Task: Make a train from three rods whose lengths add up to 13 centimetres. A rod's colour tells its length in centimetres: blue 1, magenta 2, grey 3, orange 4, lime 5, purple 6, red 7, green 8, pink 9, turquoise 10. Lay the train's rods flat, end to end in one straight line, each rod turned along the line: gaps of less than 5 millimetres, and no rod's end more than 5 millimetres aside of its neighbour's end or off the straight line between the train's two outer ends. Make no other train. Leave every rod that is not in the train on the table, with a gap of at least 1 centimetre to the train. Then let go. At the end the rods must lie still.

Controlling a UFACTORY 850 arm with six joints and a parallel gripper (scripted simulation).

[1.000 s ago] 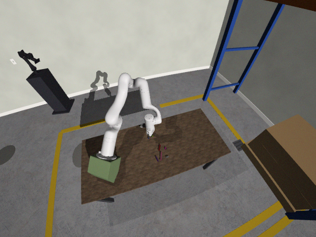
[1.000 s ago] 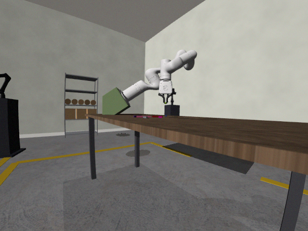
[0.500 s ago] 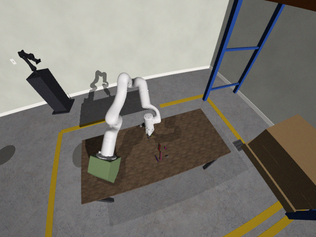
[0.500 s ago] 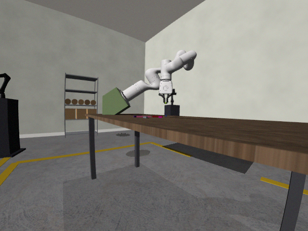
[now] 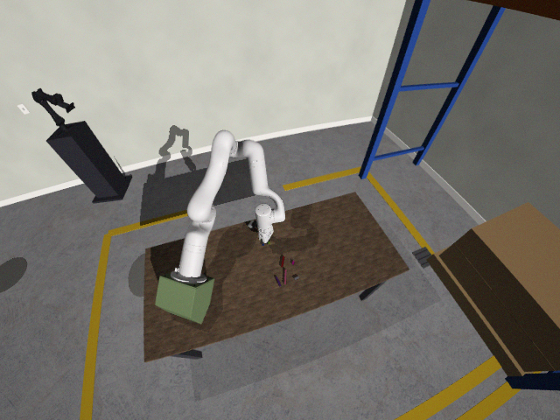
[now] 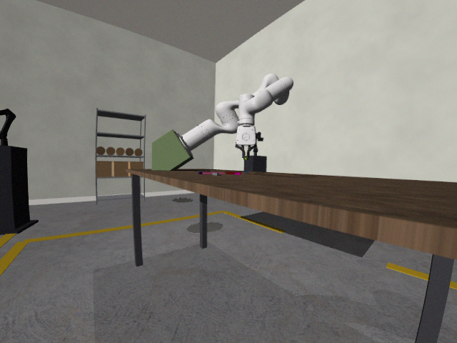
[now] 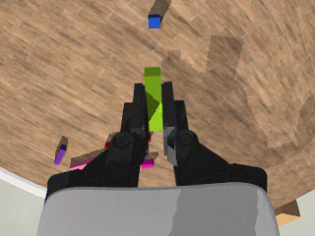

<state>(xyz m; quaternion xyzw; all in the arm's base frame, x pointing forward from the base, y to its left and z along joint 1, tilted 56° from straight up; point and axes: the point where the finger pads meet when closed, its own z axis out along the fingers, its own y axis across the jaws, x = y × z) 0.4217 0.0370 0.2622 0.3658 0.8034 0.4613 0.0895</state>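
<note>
Right now my hand is 3 cm past the blue rod, 2 cm to the right of it and 9 cm above it. Round my hand: lime rod (2 cm below); magenta rod (15 cm ahead, 13 cm to the right, 9 cm below); red rod (9 cm ahead, 12 cm to the right, 9 cm below).
</note>
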